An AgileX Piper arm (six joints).
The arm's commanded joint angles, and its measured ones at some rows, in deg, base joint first. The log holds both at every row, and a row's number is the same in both.
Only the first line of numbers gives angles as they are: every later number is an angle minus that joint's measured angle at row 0.
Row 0, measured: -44.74 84.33 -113.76 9.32 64.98 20.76
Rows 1 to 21, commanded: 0.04 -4.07 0.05 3.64 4.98 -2.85; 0.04 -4.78 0.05 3.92 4.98 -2.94; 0.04 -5.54 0.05 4.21 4.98 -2.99; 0.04 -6.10 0.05 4.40 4.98 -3.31; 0.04 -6.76 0.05 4.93 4.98 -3.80; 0.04 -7.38 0.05 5.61 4.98 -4.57; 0.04 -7.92 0.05 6.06 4.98 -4.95; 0.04 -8.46 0.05 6.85 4.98 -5.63; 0.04 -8.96 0.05 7.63 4.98 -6.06; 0.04 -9.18 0.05 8.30 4.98 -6.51; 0.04 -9.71 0.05 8.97 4.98 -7.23; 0.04 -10.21 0.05 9.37 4.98 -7.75; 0.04 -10.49 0.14 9.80 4.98 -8.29; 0.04 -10.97 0.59 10.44 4.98 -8.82; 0.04 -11.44 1.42 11.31 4.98 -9.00; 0.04 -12.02 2.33 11.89 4.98 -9.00; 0.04 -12.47 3.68 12.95 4.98 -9.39; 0.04 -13.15 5.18 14.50 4.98 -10.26; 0.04 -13.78 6.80 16.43 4.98 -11.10; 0.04 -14.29 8.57 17.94 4.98 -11.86; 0.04 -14.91 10.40 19.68 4.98 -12.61
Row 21, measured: 0.00 -12.38 5.22 14.02 0.00 -9.56
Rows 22 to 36, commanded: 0.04 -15.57 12.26 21.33 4.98 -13.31; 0.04 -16.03 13.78 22.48 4.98 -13.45; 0.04 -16.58 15.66 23.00 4.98 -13.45; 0.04 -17.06 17.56 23.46 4.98 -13.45; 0.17 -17.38 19.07 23.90 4.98 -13.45; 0.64 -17.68 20.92 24.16 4.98 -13.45; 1.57 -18.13 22.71 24.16 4.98 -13.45; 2.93 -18.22 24.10 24.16 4.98 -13.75; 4.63 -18.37 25.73 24.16 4.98 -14.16; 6.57 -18.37 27.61 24.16 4.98 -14.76; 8.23 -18.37 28.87 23.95 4.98 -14.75; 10.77 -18.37 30.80 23.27 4.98 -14.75; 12.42 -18.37 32.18 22.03 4.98 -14.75; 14.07 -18.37 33.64 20.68 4.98 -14.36; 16.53 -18.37 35.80 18.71 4.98 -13.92
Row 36, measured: 9.81 -17.51 30.06 22.73 -0.10 -13.88
